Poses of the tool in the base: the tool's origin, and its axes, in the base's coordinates. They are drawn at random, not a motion.
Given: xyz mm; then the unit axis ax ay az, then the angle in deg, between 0 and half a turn.
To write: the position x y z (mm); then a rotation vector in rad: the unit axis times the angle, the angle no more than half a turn. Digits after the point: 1 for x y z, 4 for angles.
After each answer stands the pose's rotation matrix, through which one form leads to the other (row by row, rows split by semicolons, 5 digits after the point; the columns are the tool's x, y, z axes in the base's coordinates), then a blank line. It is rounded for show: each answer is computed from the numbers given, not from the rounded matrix.
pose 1, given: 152.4, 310.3, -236.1, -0.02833, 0.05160, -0.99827, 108.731
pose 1, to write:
152.4, 310.3, -236.1, -0.0538, 0.0979, -1.8944
-0.32007 0.94346 0.08623; -0.94733 -0.31761 -0.04122; -0.01150 -0.09488 0.99542

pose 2, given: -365.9, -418.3, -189.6, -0.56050, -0.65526, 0.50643, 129.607
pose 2, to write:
-365.9, -418.3, -189.6, -1.2679, -1.4822, 1.1456
-0.12307 0.21125 -0.96965; 0.99159 0.06558 -0.11157; 0.04002 -0.97523 -0.21754

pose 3, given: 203.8, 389.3, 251.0, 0.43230, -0.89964, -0.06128, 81.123
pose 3, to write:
203.8, 389.3, 251.0, 0.6121, -1.2738, -0.0868
0.31236 -0.26836 -0.91127; -0.38945 0.83878 -0.38050; 0.86646 0.47375 0.15749

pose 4, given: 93.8, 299.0, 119.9, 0.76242, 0.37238, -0.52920, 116.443
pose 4, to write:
93.8, 299.0, 119.9, 1.5495, 0.7568, -1.0755
0.39482 0.88417 -0.24972; -0.06350 -0.24489 -0.96747; -0.91656 0.39784 -0.04055

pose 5, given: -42.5, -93.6, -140.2, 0.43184, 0.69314, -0.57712, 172.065
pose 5, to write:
-42.5, -93.6, -140.2, 1.2969, 2.0816, -1.7332
-0.61924 0.67546 -0.40037; 0.51612 -0.03414 -0.85584; -0.59175 -0.73661 -0.32748

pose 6, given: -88.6, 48.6, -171.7, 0.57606, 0.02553, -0.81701, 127.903
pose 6, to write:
-88.6, 48.6, -171.7, 1.2860, 0.0570, -1.8238
-0.07862 0.66840 -0.73963; -0.62092 -0.61327 -0.48821; -0.77992 0.42087 0.46324

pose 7, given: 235.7, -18.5, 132.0, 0.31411, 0.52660, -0.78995, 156.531
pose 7, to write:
235.7, -18.5, 132.0, 0.8581, 1.4387, -2.1581
-0.72811 0.63174 -0.26602; 0.00254 -0.38560 -0.92266; -0.68546 -0.67247 0.27915

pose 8, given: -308.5, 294.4, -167.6, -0.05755, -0.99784, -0.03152, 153.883
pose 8, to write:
-308.5, 294.4, -167.6, -0.1546, -2.6800, -0.0847
-0.89161 0.12286 -0.43581; 0.09511 0.99183 0.08503; 0.44270 0.03436 -0.89601

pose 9, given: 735.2, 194.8, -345.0, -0.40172, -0.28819, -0.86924, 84.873
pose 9, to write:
735.2, 194.8, -345.0, -0.5951, -0.4269, -1.2876
0.23632 0.97118 0.03095; -0.76033 0.16499 0.62823; 0.60502 -0.17199 0.77741

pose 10, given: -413.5, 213.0, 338.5, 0.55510, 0.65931, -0.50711, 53.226
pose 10, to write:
-413.5, 213.0, 338.5, 0.5157, 0.6125, -0.4711
0.72233 0.55309 0.41514; -0.25931 0.77312 -0.57883; -0.64109 0.31045 0.70187

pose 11, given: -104.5, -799.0, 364.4, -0.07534, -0.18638, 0.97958, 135.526
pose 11, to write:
-104.5, -799.0, 364.4, -0.1782, -0.4409, 2.3171
-0.70384 -0.66222 -0.25704; 0.71034 -0.65404 -0.26007; 0.00411 -0.36564 0.93075

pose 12, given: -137.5, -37.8, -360.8, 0.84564, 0.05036, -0.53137, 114.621
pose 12, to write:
-137.5, -37.8, -360.8, 1.6917, 0.1007, -1.0630
0.59642 0.54339 -0.59077; -0.42273 -0.41302 -0.80667; -0.68234 0.73085 -0.01663

